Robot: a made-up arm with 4 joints.
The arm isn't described. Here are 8 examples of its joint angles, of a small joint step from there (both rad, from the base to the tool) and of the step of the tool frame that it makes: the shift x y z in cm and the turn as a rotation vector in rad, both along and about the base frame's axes.
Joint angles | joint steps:
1: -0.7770 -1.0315 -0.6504 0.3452 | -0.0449 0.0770 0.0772 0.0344
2: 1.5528 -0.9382 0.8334 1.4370 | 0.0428 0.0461 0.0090 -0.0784
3: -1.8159 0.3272 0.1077 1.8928 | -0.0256 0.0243 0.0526 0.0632
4: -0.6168 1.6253 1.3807 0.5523 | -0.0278 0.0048 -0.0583 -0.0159
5: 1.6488 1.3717 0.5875 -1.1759 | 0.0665 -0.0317 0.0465 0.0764
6: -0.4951 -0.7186 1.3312 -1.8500 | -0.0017 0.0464 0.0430 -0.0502
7: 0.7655 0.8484 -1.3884 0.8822 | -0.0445 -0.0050 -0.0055 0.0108
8: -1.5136 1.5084 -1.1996 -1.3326 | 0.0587 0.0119 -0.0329 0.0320
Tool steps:
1: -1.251 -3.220 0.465 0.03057 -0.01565 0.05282
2: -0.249 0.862 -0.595 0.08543 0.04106 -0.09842
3: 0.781 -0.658 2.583 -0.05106 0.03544 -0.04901
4: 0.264 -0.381 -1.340 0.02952 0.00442 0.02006
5: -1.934 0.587 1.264 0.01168 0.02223 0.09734
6: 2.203 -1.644 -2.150 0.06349 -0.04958 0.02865
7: 0.131 0.908 -2.019 -0.03334 0.00219 0.00786
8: -0.239 5.059 -0.213 0.09323 0.02794 0.00321
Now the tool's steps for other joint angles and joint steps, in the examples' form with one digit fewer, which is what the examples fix.
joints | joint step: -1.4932 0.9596 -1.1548 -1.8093 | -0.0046 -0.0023 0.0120 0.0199
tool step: -0.41 -0.73 -0.09 -0.0040 0.0225 -0.0088
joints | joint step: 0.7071 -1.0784 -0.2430 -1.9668 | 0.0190 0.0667 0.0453 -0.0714
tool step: 0.04 0.61 -2.67 0.0503 -0.1266 -0.0622
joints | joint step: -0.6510 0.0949 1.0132 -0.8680 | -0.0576 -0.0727 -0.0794 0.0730
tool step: -5.08 2.14 2.74 -0.1132 0.0364 -0.1359
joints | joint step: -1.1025 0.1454 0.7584 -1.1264 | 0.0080 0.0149 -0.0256 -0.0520
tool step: 0.48 -0.06 -1.94 0.0468 -0.0419 0.0382
